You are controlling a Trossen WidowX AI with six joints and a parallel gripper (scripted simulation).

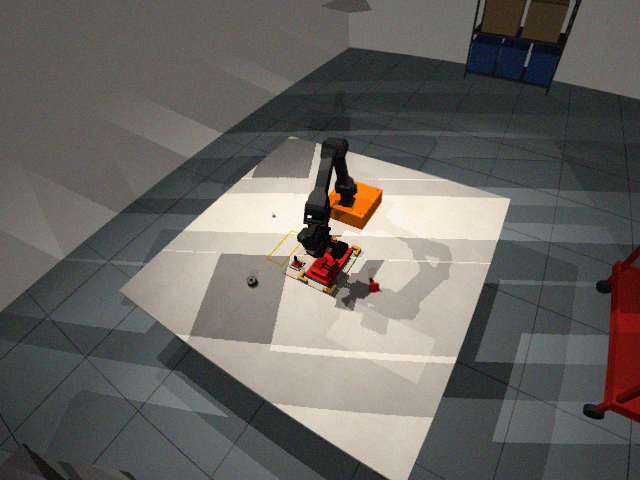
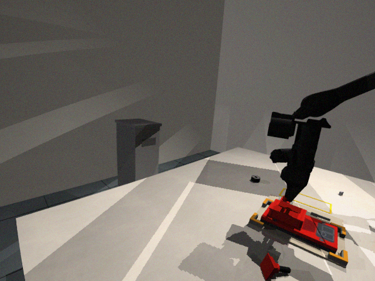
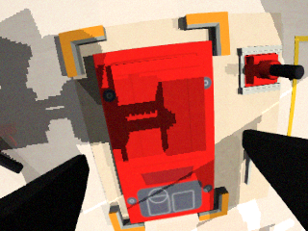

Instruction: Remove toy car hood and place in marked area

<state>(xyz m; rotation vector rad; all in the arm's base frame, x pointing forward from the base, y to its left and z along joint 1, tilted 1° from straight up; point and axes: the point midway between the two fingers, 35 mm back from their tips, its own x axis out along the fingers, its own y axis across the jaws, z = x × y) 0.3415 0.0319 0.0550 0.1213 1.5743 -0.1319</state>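
Now: the red hood 60 mm below my gripper tip and 10 mm to the right of it. The rest, counted from my gripper tip: black wheel: 260 mm to the right, 150 mm ahead, 90 mm below.
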